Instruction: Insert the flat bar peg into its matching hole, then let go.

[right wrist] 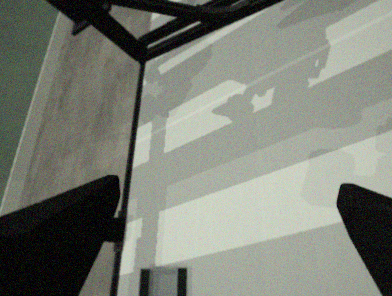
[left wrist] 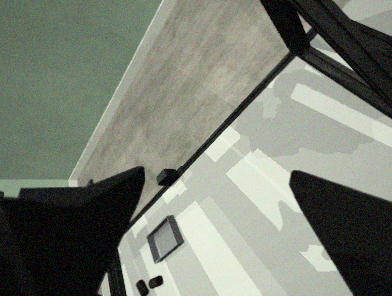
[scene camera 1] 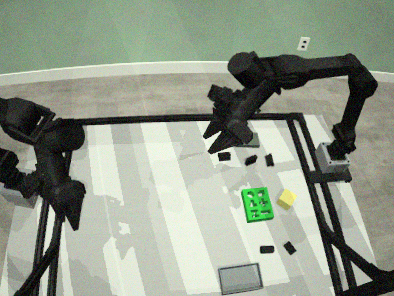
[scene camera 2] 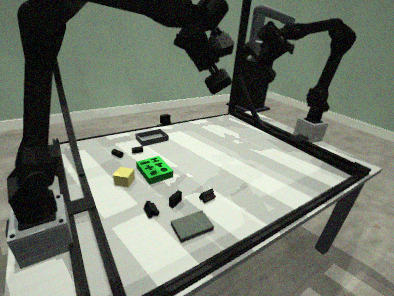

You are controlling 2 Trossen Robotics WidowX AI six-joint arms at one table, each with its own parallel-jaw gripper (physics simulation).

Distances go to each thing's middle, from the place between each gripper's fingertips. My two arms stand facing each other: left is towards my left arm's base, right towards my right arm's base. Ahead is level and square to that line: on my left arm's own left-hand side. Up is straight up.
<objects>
Now: left hand 410 mm to the left of the grey tray [scene camera 1: 246, 272], 270 mm above it and 110 mm past it. Round my left hand: green hole block [scene camera 1: 256, 201] 510 mm to the right, 270 mm below, 120 mm ahead.
Right now my right hand is 4 cm past the green hole block, 19 cm to the left of it and 29 cm above it. The rest, counted from my right hand: grey tray: 27 cm behind, 8 cm to the right, 29 cm below.
</objects>
